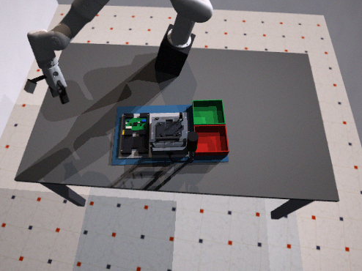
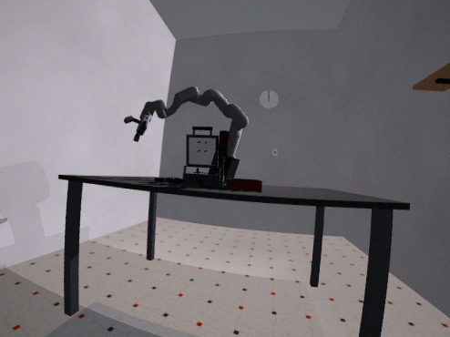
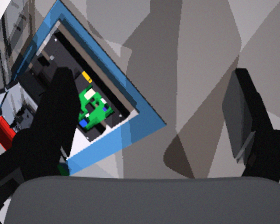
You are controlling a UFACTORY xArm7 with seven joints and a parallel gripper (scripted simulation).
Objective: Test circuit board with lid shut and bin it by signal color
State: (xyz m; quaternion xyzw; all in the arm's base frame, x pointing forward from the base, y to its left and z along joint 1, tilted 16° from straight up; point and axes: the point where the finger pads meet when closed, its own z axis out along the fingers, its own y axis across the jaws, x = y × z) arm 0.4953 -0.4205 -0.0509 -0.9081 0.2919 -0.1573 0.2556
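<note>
Right now the green circuit board is 28 cm to the left of my hand, 24 cm below it and 6 cm behind it. Round my hand: tester lid (49 cm to the left, 8 cm below, 8 cm ahead); then green bin (64 cm to the left, 25 cm below, 19 cm behind); then red bin (67 cm to the left, 25 cm below, 4 cm behind).
</note>
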